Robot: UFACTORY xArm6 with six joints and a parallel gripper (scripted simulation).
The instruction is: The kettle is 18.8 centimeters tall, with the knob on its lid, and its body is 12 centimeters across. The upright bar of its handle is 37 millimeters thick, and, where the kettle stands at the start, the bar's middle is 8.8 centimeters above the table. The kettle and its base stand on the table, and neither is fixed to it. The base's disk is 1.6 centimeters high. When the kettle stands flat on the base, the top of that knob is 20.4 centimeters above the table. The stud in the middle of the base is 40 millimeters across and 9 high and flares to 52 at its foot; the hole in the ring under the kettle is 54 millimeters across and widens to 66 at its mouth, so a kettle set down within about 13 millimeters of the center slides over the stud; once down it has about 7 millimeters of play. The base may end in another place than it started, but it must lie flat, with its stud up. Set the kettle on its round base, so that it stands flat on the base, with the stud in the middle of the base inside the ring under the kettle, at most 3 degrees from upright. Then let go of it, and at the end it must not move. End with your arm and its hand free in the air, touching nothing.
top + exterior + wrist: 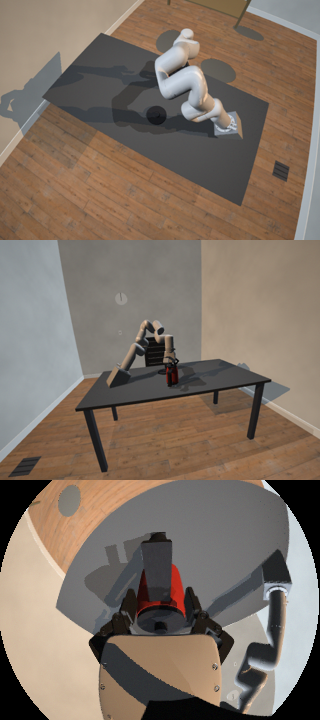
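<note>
The red kettle is 80 mm below my hand, 30 mm to the left of it and 10 mm ahead of it. Round my hand: round black base 350 mm to the left, 160 mm below, 90 mm behind.
</note>
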